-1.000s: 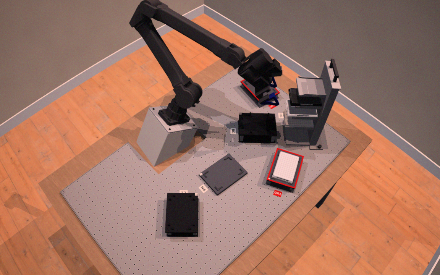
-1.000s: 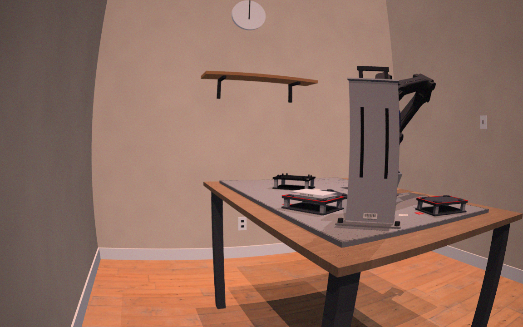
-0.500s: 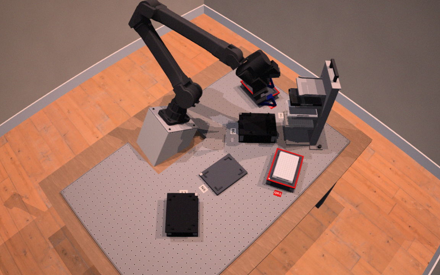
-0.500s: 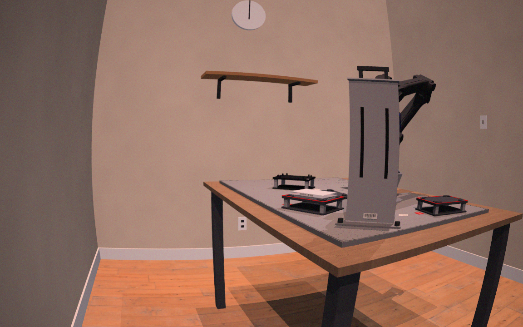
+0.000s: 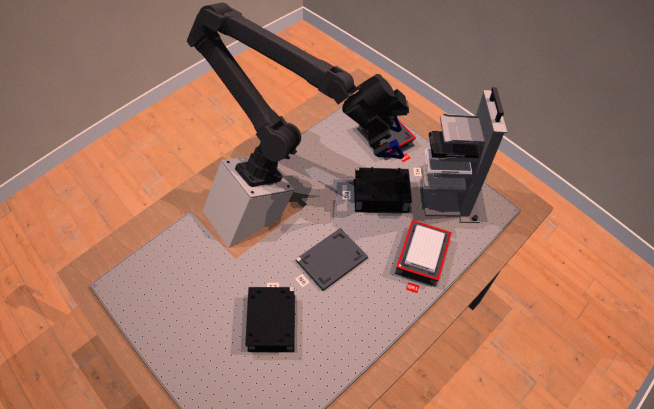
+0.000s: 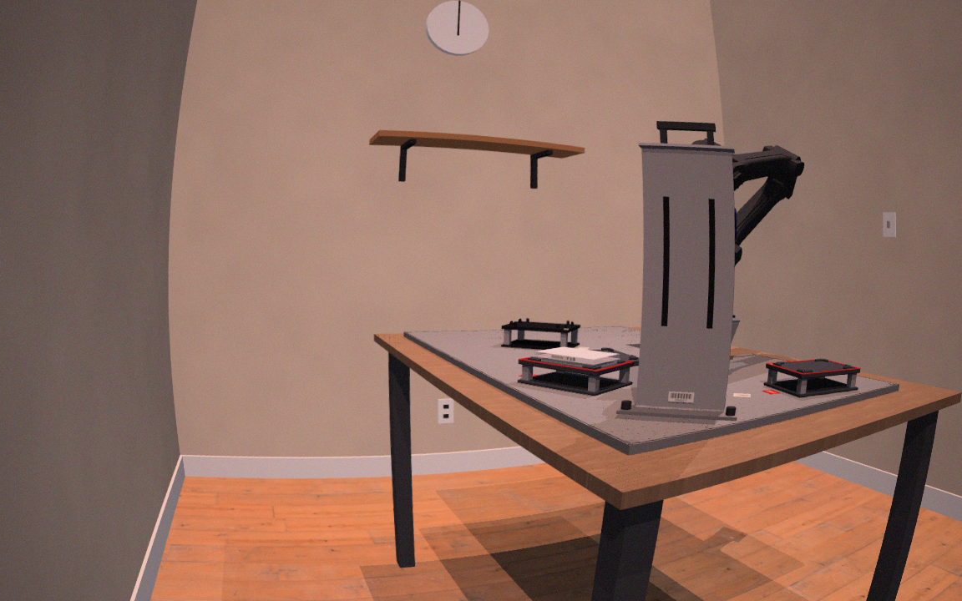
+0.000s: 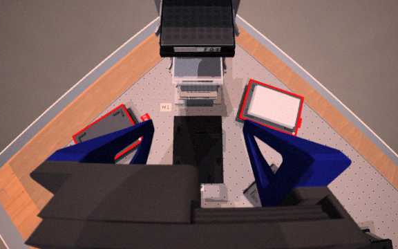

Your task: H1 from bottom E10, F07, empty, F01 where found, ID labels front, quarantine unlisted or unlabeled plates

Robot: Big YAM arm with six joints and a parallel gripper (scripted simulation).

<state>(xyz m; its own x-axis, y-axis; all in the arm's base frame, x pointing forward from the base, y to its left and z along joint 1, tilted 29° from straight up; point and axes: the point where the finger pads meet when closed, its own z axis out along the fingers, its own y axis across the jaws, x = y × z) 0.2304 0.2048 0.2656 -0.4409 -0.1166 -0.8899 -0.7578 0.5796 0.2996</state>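
My gripper is now 20 mm past the black regrip nest RG, 20 mm to the left of it and 190 mm above it. Round my hand: H1 deck label: 10 mm behind, 140 mm to the left, 250 mm below; then hotel back wall: 150 mm ahead, 180 mm to the left, 60 mm below; then black plate: 100 mm ahead, 120 mm to the left.
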